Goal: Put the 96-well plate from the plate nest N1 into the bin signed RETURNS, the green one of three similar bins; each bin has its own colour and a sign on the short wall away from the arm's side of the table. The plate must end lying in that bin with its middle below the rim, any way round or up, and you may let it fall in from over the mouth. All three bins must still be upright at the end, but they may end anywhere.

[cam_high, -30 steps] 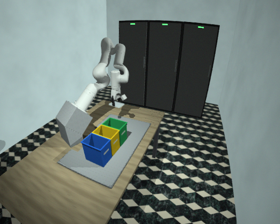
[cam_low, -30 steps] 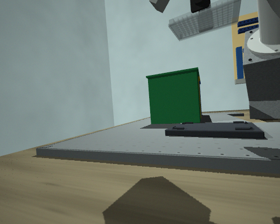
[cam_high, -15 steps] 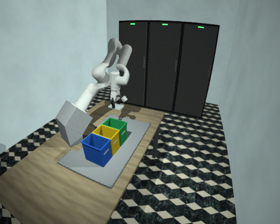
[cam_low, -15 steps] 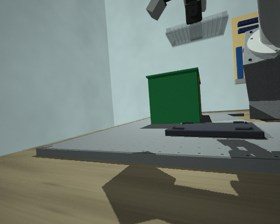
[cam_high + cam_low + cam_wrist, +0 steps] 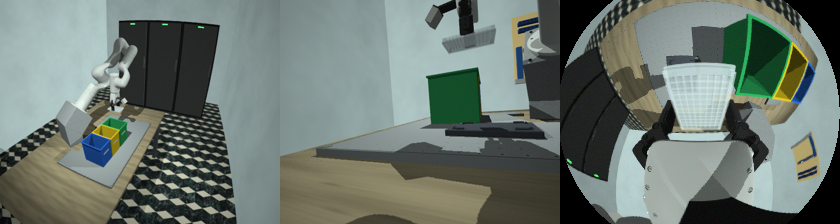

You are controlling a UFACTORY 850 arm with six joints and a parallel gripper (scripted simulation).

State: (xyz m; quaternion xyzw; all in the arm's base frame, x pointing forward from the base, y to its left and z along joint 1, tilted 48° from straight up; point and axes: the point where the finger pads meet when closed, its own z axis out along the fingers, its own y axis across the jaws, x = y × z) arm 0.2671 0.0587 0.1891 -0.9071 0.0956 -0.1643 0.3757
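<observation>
Now: the green bin 16 cm below my hand, 15 cm to the right of it and 6 cm ahead of it. From my hand the other things lie so: clear 96-well plate: 1 cm below; dark plate nest: 24 cm below, 8 cm to the left, 3 cm behind; yellow bin: 28 cm to the right, 16 cm below, 6 cm ahead.
</observation>
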